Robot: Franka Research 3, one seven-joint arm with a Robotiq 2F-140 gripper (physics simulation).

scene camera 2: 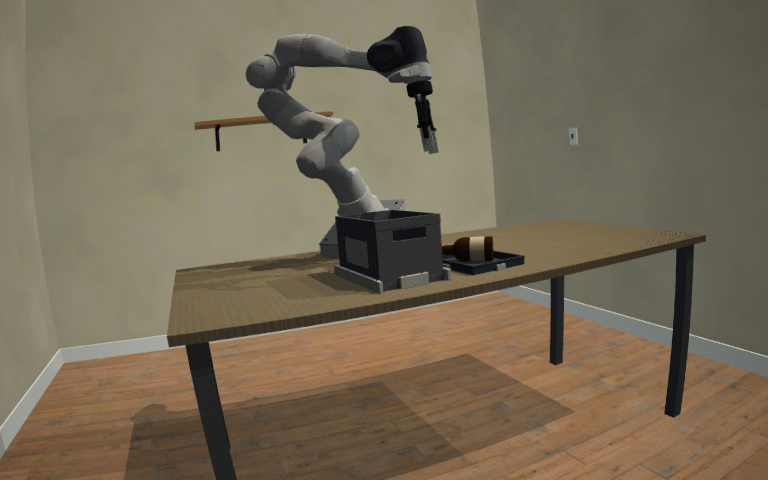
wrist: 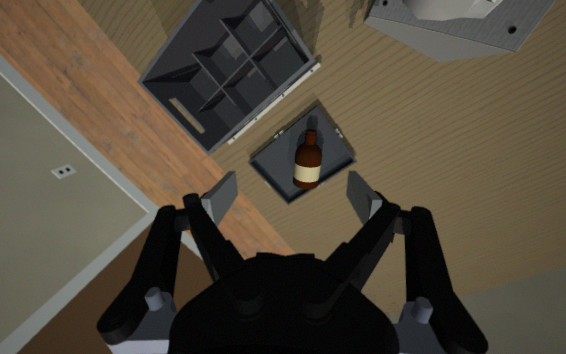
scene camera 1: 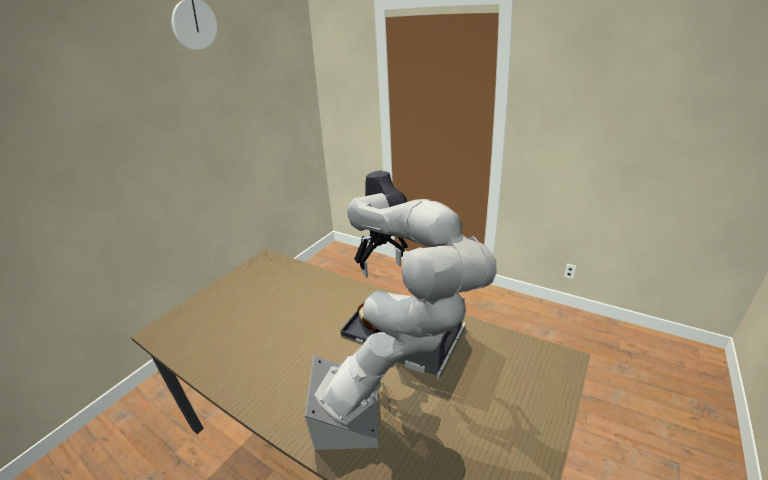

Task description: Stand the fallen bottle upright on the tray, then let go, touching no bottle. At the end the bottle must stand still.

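Note:
A brown bottle (scene camera 1: 366, 321) (scene camera 2: 477, 249) (wrist: 307, 167) with a cream label lies on its side on the small dark tray (scene camera 1: 350, 331) (scene camera 2: 514, 260) (wrist: 277, 161). In scene view 2 its neck points left to the crate; in the wrist view it points up the picture. The arm hides much of the bottle in scene view 1. My gripper (scene camera 1: 382, 264) (scene camera 2: 430, 144) (wrist: 291, 183) is open and empty. It hangs high above the table, well clear of the bottle. In the wrist view the bottle's base shows between the fingertips, far below them.
A dark crate (scene camera 1: 425, 359) (scene camera 2: 408, 254) (wrist: 187, 27) with inner dividers stands close beside the tray, its walls much higher than the tray's rim. The arm's grey base block (scene camera 1: 342, 433) (wrist: 450, 40) stands on the table (scene camera 1: 243, 328) (scene camera 2: 566, 243). A wooden shelf (scene camera 2: 232, 121) is on the wall.

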